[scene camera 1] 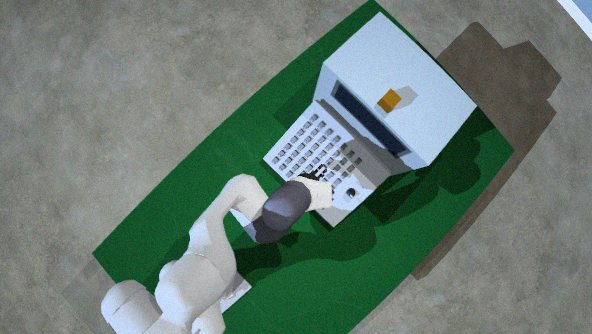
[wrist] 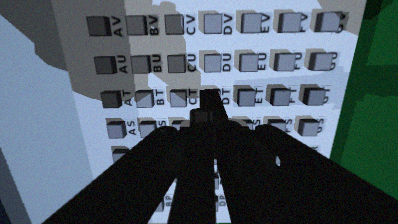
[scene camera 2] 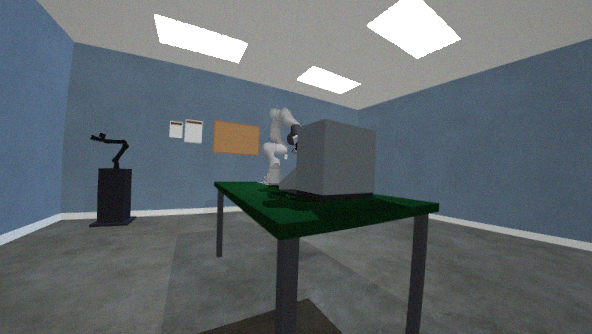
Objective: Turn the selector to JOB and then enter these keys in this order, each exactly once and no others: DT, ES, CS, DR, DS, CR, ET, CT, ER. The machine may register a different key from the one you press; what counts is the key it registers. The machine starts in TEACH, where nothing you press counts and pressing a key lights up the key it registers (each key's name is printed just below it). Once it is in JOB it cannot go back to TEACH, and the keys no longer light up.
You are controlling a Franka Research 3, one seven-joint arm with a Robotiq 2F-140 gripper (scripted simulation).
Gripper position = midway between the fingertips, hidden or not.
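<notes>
My gripper (wrist: pixel 208 104) is visible. A sloping keyboard (scene camera 1: pixel 371 172) is present, and the wrist view also shows the keyboard (wrist: pixel 79 48). I see a grey machine (scene camera 2: pixel 335 161) as well.
</notes>
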